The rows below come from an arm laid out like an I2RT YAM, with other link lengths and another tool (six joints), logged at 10 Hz.
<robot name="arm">
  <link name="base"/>
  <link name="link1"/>
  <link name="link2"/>
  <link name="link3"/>
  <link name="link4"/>
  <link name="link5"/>
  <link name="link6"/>
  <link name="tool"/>
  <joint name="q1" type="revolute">
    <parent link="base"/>
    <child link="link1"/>
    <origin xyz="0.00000 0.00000 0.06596" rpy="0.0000 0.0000 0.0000"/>
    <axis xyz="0 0 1"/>
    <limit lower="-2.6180" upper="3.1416"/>
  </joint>
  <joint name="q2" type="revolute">
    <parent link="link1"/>
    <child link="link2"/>
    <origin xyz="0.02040 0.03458 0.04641" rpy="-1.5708 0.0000 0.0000"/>
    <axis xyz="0 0 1"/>
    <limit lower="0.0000" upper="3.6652"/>
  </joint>
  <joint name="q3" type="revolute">
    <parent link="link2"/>
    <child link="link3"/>
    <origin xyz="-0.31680 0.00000 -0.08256" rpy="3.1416 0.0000 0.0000"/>
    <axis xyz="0 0 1"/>
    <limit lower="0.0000" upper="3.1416"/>
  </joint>
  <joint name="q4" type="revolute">
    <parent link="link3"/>
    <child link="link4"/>
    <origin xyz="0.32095 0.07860 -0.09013" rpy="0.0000 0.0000 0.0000"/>
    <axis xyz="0 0 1"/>
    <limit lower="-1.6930" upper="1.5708"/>
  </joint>
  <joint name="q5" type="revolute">
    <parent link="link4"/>
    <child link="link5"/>
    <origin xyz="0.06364 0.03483 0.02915" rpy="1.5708 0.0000 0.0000"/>
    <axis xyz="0 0 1"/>
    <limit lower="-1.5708" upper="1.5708"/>
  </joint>
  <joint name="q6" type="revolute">
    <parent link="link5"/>
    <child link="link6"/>
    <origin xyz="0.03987 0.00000 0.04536" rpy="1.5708 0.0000 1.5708"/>
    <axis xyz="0 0 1"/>
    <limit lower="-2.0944" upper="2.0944"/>
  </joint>
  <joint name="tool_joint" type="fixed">
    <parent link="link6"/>
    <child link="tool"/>
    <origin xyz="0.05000 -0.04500 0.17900" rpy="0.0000 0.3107 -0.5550"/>
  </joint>
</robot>
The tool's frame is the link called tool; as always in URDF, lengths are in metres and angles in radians.
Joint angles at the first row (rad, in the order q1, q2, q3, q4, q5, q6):
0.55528 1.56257 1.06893 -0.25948 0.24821 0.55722
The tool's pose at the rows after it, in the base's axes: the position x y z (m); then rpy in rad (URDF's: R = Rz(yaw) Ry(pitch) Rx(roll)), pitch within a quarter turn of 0, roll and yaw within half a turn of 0:
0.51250 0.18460 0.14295 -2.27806 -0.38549 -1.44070
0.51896 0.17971 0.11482 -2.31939 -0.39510 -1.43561
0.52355 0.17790 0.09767 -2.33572 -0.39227 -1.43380
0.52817 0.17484 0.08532 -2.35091 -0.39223 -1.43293
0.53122 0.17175 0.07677 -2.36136 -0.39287 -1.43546
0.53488 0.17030 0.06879 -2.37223 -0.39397 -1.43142
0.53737 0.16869 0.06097 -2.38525 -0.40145 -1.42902
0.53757 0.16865 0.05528 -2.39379 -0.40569 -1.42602
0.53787 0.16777 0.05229 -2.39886 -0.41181 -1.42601
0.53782 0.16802 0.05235 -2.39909 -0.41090 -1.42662
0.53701 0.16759 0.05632 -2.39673 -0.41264 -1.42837
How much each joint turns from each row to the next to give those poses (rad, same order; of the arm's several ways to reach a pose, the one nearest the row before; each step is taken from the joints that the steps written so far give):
-0.01786 0.05720 -0.00494 0.02724 -0.00566 -0.00742
-0.01716 0.05777 -0.00323 0.02218 -0.00876 -0.00065
-0.01086 0.03570 -0.00533 0.02789 -0.01038 0.00079
-0.01218 0.02941 0.00262 0.01416 -0.00859 -0.00212
-0.00892 0.02033 0.00193 0.00913 -0.00366 0.00000
-0.00805 0.02178 0.00594 0.00697 -0.00694 -0.00459
-0.00423 0.02176 0.00709 0.00152 0.00136 -0.00326
0.00032 0.01252 0.00076 0.00304 0.00154 -0.00039
-0.00003 0.00774 0.00154 0.00005 0.00456 -0.00116
0.00048 0.00019 0.00078 -0.00082 0.00001 0.00154
0.00107 -0.00866 0.00096 -0.00815 0.00301 0.00000

